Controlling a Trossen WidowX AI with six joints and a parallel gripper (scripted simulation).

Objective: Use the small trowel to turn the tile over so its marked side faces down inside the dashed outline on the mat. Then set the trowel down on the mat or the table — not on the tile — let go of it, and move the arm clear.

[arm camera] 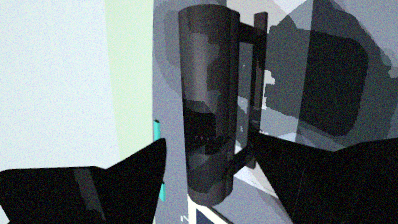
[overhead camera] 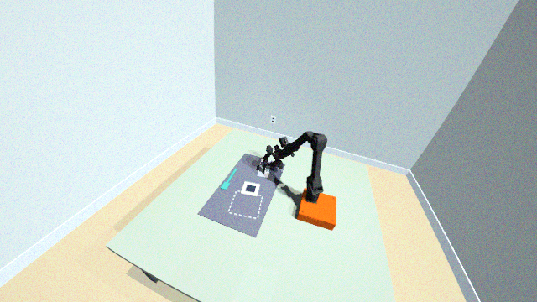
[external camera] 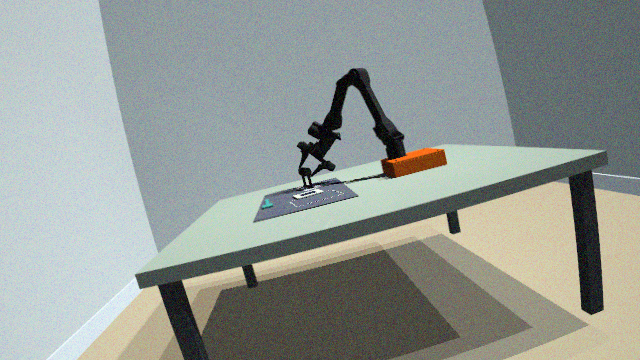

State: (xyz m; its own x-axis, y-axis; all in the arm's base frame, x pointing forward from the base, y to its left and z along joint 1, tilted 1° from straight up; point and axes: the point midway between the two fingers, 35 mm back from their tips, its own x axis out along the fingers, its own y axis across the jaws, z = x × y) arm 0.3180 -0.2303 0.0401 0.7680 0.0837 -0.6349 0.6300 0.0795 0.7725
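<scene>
My gripper tip is now 3 cm above the trowel. From my gripper tip the other things lie so: grey mat 19 cm to the left, 9 cm below, 5 cm ahead; white tile 22 cm to the left, 7 cm below, 3 cm ahead; teal tool 20 cm to the left, 19 cm ahead, 7 cm below.
</scene>
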